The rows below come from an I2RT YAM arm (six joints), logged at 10 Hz.
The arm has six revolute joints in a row. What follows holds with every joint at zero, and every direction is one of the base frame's. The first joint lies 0.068 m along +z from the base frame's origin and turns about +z. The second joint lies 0.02 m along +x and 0.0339 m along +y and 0.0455 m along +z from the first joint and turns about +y. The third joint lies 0.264 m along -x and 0.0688 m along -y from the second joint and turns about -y. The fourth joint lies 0.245 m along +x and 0.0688 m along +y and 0.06 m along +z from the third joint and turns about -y. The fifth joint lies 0.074 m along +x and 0.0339 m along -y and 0.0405 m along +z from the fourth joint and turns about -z. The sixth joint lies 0.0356 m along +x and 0.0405 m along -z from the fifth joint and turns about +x. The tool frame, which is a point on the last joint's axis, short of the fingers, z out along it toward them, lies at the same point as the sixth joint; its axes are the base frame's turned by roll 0, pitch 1.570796 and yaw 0 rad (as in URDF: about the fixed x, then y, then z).
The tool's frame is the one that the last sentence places.
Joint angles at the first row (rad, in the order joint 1, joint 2, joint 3, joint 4, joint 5, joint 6):
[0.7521, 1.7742, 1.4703, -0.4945, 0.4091, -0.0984]
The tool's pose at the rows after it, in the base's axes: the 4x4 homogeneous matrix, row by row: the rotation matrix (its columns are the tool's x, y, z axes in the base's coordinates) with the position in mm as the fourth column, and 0 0 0 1 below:
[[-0.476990 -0.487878 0.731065 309.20], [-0.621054 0.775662 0.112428 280.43], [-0.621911 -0.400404 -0.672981 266.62], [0 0 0 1]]
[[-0.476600 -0.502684 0.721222 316.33], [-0.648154 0.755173 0.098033 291.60], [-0.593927 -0.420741 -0.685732 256.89], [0 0 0 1]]
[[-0.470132 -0.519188 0.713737 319.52], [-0.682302 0.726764 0.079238 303.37], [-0.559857 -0.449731 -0.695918 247.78], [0 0 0 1]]
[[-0.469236 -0.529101 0.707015 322.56], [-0.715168 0.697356 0.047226 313.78], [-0.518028 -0.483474 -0.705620 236.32], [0 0 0 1]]
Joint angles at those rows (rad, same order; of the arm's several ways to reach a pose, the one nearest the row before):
[0.7733, 1.8590, 1.5360, -0.5183, 0.4447, -0.1235]
[0.7810, 1.9199, 1.5851, -0.5329, 0.4535, -0.1393]
[0.7962, 1.9734, 1.6299, -0.5534, 0.4720, -0.1592]
[0.8095, 2.0282, 1.6710, -0.5768, 0.4998, -0.1760]

